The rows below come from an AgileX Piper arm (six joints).
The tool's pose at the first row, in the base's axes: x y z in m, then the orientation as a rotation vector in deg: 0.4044 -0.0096 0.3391 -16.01 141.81 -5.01
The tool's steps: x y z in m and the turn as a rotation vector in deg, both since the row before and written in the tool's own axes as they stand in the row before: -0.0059 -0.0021 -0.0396 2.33 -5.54 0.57; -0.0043 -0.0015 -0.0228 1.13 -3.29 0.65; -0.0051 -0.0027 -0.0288 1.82 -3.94 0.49; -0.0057 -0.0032 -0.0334 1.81 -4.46 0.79; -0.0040 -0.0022 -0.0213 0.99 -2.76 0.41; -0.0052 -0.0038 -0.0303 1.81 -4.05 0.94; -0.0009 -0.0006 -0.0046 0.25 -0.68 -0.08; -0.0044 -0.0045 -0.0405 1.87 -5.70 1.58; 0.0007 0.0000 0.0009 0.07 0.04 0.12; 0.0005 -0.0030 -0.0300 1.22 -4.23 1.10
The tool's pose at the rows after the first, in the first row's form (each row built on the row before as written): 0.3853 -0.0105 0.3743 -14.22 136.12 -6.72; 0.3729 -0.0107 0.3940 -12.93 132.78 -7.25; 0.3557 -0.0117 0.4178 -11.52 128.69 -8.53; 0.3336 -0.0124 0.4437 -9.83 124.09 -9.53; 0.3184 -0.0127 0.4593 -8.96 121.25 -10.03; 0.2955 -0.0136 0.4801 -7.14 117.04 -10.91; 0.2918 -0.0137 0.4831 -7.12 116.33 -11.15; 0.2576 -0.0140 0.5057 -4.80 110.46 -11.48; 0.2582 -0.0142 0.5047 -4.63 110.49 -11.47; 0.2299 -0.0142 0.5152 -3.14 106.14 -11.59
